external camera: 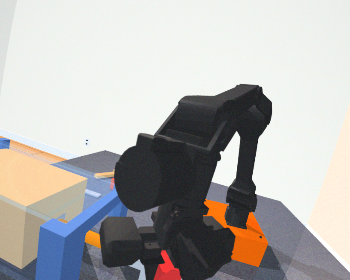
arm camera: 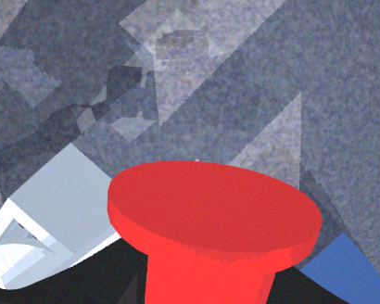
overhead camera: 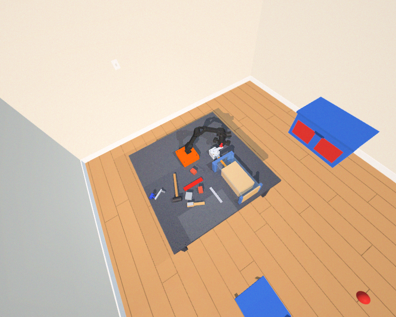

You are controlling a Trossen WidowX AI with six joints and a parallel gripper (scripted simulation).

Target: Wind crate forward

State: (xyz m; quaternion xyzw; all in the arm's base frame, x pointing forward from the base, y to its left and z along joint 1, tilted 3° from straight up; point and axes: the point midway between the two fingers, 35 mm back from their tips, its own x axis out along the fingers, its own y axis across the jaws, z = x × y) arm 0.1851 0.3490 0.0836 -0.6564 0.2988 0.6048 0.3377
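Right now the winch handle is 40 mm to the right of my gripper tip and 10 mm below it. The rest, counted from my gripper tip: blue frame: 150 mm ahead, 100 mm to the right, 10 mm below; then white winch: 30 mm behind, 110 mm to the right, 80 mm below; then red knob: 20 mm above.
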